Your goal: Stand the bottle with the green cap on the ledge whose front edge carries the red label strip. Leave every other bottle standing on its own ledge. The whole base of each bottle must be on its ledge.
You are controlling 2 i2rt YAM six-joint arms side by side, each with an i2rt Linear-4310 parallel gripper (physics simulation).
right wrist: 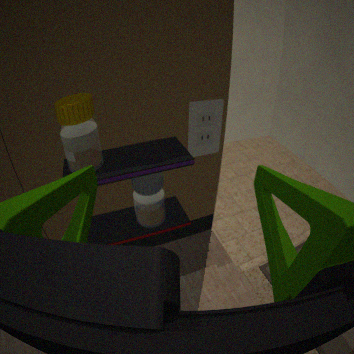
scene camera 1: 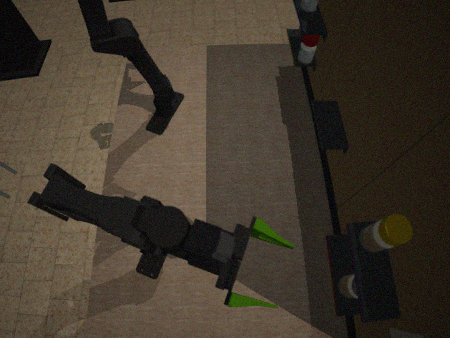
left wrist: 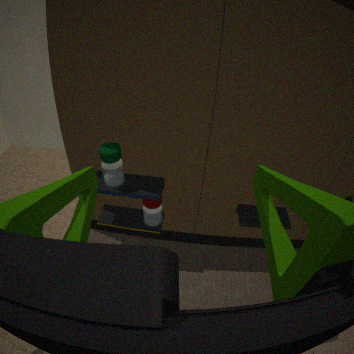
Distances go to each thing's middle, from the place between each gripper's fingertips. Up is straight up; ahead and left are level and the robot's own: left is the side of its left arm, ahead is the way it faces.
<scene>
Right now my left hand is 34 cm short of the green-capped bottle (left wrist: 111, 164), 18 cm to the right of it and 27 cm above it. Round my left hand: blue-strip ledge (left wrist: 146, 185) (34 cm ahead, 15 cm to the left, 32 cm below); yellow-capped bottle (scene camera 1: 396, 229) (34 cm ahead, 59 cm to the right, 27 cm below); yellow-strip ledge (left wrist: 131, 217) (34 cm ahead, 15 cm to the left, 46 cm below).
Now: the yellow-capped bottle 22 cm ahead of my right hand, 6 cm to the left of it and 6 cm below it. Round my right hand: grey-capped bottle (right wrist: 148, 196): 21 cm ahead, 20 cm below, 3 cm to the right; then red-strip ledge (scene camera 1: 339, 248): 25 cm below, 21 cm ahead; then purple-strip ledge (scene camera 1: 379, 301): 21 cm ahead, 11 cm below.
</scene>
